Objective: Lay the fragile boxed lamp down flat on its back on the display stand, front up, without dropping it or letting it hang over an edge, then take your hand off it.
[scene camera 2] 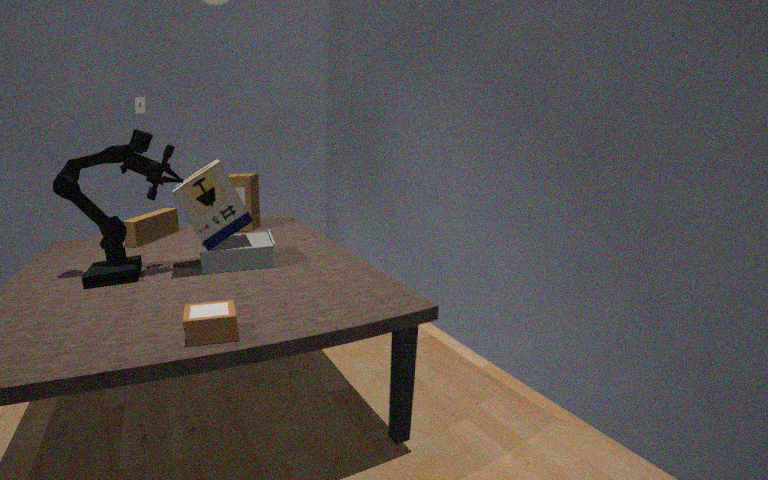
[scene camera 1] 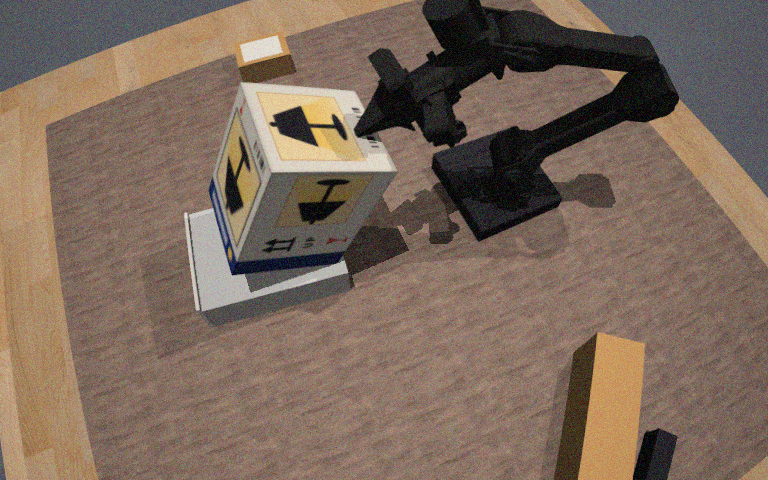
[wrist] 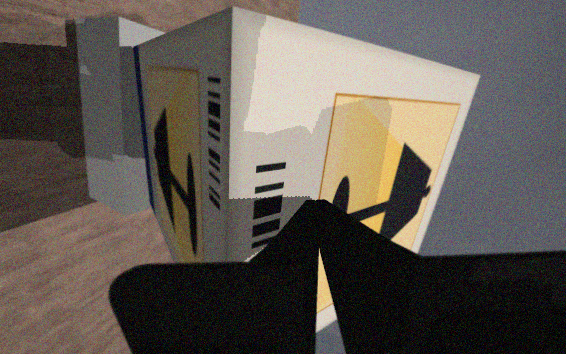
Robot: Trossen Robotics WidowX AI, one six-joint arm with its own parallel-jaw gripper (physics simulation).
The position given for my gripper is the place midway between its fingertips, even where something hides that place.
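Observation:
From scene camera 1: my gripper (scene camera 1: pixel 355 133), shut, touches a boxed lamp (scene camera 1: pixel 293 184); a display stand (scene camera 1: pixel 220 298) is visible as well. Scene camera 2 has the lamp (scene camera 2: pixel 208 198) and my gripper (scene camera 2: pixel 183 181). In the wrist view are my gripper (wrist: pixel 315 209), the lamp (wrist: pixel 244 117) and the stand (wrist: pixel 116 169).

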